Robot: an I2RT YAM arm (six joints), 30 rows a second.
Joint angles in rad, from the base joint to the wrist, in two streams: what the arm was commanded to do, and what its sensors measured. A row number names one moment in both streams.
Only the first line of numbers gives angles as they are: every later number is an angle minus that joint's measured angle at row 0.
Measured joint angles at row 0: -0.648, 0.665, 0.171, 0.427, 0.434, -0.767
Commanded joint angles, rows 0 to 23: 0.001, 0.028, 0.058, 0.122, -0.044, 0.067; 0.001, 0.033, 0.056, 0.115, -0.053, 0.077; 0.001, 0.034, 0.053, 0.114, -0.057, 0.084; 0.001, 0.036, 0.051, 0.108, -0.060, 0.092; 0.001, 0.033, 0.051, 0.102, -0.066, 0.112; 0.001, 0.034, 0.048, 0.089, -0.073, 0.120; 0.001, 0.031, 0.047, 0.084, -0.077, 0.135; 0.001, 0.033, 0.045, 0.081, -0.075, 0.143; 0.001, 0.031, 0.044, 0.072, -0.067, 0.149; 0.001, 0.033, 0.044, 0.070, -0.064, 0.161; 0.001, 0.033, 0.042, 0.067, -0.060, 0.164; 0.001, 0.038, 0.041, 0.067, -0.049, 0.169; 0.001, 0.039, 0.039, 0.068, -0.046, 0.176; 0.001, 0.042, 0.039, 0.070, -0.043, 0.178; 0.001, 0.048, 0.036, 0.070, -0.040, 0.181; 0.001, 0.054, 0.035, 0.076, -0.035, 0.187; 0.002, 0.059, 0.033, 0.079, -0.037, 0.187; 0.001, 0.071, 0.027, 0.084, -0.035, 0.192; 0.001, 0.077, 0.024, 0.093, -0.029, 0.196; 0.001, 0.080, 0.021, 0.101, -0.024, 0.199; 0.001, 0.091, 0.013, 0.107, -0.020, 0.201; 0.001, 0.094, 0.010, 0.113, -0.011, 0.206; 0.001, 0.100, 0.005, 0.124, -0.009, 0.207; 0.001, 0.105, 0.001, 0.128, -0.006, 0.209
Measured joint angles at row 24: 0.000, 0.092, 0.012, 0.039, -0.042, 0.172
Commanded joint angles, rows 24 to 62: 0.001, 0.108, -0.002, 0.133, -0.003, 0.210; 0.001, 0.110, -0.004, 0.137, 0.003, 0.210; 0.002, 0.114, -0.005, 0.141, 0.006, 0.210; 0.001, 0.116, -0.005, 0.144, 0.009, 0.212; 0.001, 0.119, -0.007, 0.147, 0.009, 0.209; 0.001, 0.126, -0.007, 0.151, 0.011, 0.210; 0.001, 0.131, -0.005, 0.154, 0.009, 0.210; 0.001, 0.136, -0.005, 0.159, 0.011, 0.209; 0.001, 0.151, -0.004, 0.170, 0.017, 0.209; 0.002, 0.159, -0.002, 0.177, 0.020, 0.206; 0.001, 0.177, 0.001, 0.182, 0.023, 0.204; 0.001, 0.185, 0.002, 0.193, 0.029, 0.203; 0.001, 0.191, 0.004, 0.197, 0.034, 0.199; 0.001, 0.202, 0.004, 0.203, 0.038, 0.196; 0.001, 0.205, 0.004, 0.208, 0.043, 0.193; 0.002, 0.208, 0.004, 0.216, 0.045, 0.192; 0.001, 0.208, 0.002, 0.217, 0.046, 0.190; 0.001, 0.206, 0.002, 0.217, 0.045, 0.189; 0.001, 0.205, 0.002, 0.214, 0.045, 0.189; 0.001, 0.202, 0.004, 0.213, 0.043, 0.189; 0.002, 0.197, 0.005, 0.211, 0.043, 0.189; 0.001, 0.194, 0.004, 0.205, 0.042, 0.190; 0.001, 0.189, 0.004, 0.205, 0.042, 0.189; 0.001, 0.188, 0.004, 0.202, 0.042, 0.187; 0.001, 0.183, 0.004, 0.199, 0.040, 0.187; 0.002, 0.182, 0.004, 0.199, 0.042, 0.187; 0.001, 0.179, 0.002, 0.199, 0.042, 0.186; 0.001, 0.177, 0.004, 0.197, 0.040, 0.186; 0.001, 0.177, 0.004, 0.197, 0.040, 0.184; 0.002, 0.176, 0.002, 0.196, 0.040, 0.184; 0.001, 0.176, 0.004, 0.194, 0.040, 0.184; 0.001, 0.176, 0.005, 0.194, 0.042, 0.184; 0.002, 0.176, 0.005, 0.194, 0.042, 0.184; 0.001, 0.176, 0.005, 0.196, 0.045, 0.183; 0.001, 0.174, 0.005, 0.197, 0.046, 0.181; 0.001, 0.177, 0.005, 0.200, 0.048, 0.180; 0.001, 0.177, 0.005, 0.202, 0.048, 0.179; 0.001, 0.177, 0.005, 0.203, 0.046, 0.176; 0.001, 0.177, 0.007, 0.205, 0.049, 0.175
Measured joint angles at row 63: 0.000, 0.190, -0.006, 0.137, 0.022, 0.179
